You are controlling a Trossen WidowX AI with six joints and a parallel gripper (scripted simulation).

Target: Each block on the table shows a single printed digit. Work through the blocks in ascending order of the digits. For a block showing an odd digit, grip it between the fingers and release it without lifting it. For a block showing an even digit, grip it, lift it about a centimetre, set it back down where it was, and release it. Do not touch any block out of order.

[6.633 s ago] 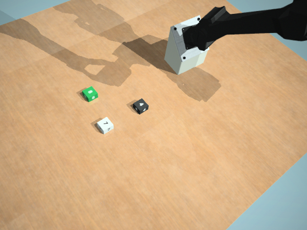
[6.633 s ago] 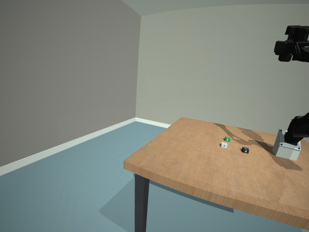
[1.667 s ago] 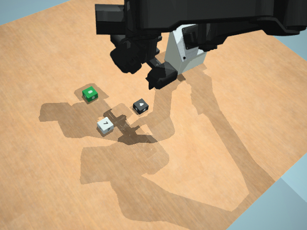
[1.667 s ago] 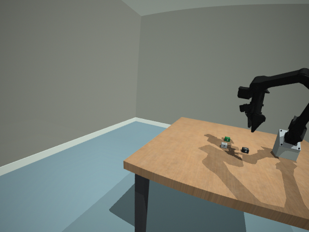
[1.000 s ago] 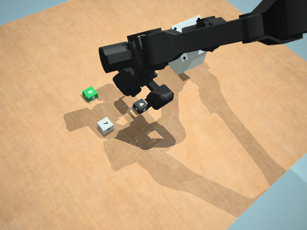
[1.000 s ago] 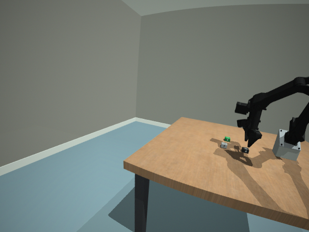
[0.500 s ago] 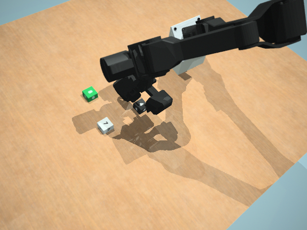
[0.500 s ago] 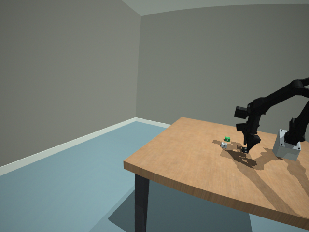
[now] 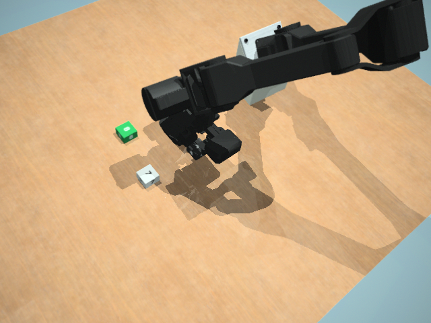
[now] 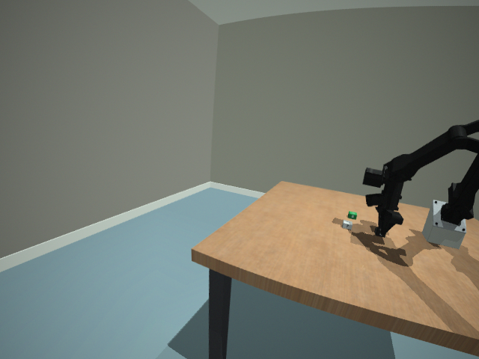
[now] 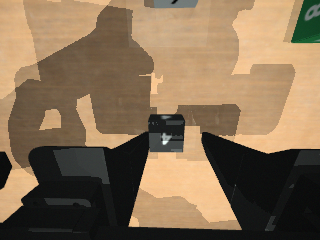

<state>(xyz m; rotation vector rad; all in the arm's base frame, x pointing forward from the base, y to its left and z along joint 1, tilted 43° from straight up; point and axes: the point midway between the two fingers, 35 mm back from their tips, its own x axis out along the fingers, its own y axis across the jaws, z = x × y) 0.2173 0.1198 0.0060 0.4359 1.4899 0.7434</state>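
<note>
Right now the white block is 120 mm ahead of my gripper tip and 20 mm to the left of it. The rest, counted from my gripper tip: green block 110 mm ahead, 90 mm to the right.
</note>
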